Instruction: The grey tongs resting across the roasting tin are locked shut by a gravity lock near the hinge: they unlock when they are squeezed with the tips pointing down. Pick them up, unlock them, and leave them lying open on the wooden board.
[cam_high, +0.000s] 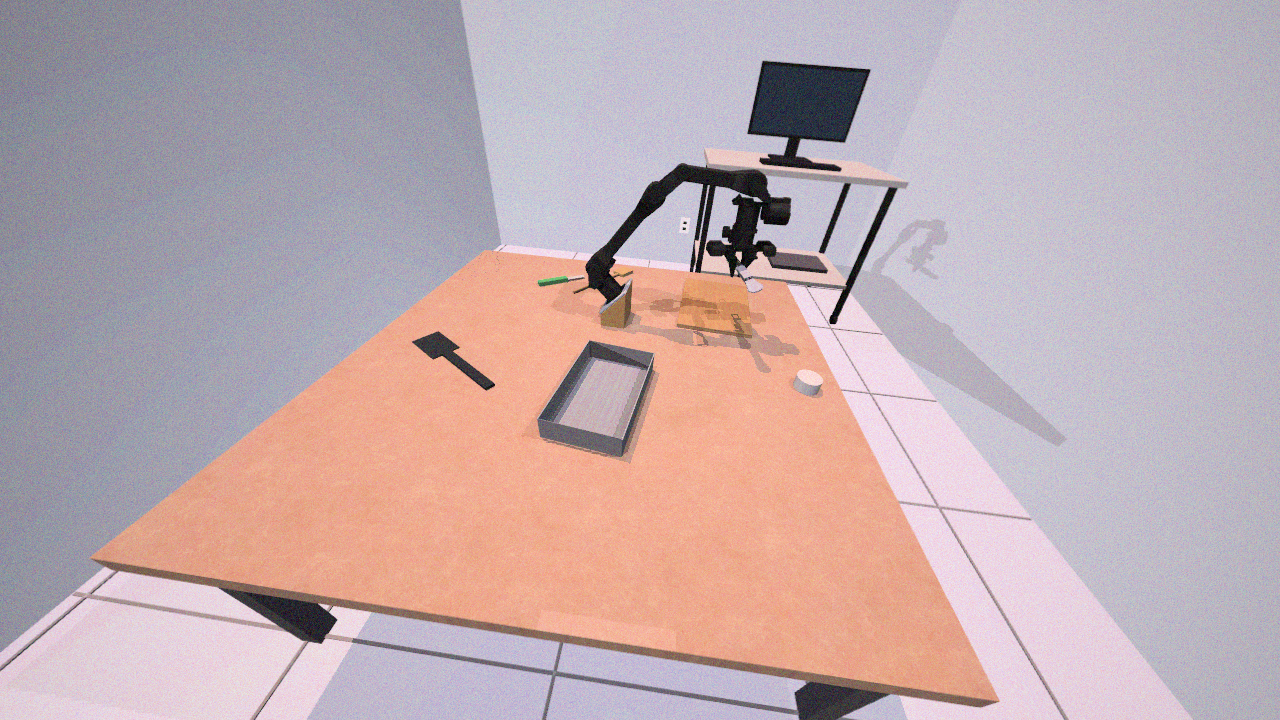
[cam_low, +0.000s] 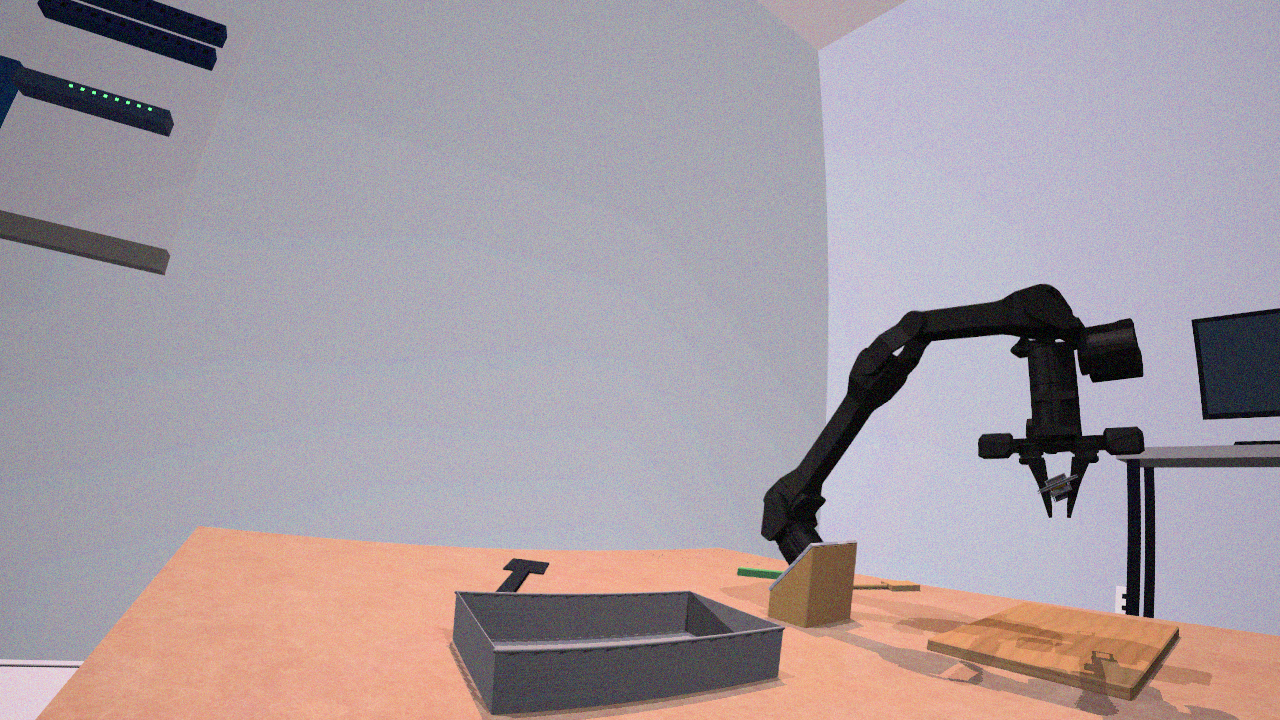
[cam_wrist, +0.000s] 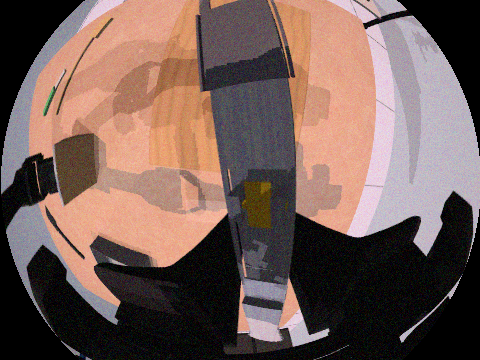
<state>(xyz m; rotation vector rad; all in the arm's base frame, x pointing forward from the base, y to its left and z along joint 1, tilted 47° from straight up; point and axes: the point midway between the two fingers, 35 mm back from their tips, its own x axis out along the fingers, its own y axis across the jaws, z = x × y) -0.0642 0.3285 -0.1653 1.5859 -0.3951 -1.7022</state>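
Now: the wooden board 17 cm below my gripper tip, 15 cm behind it and 4 cm to the right of it. From my gripper tip the other things lie so: small white cylinder (23 cm to the left, 23 cm ahead, 16 cm below); roasting tin (43 cm ahead, 27 cm to the right, 15 cm below); yellow lock mark (4 cm above, 2 cm behind, 1 cm to the right).
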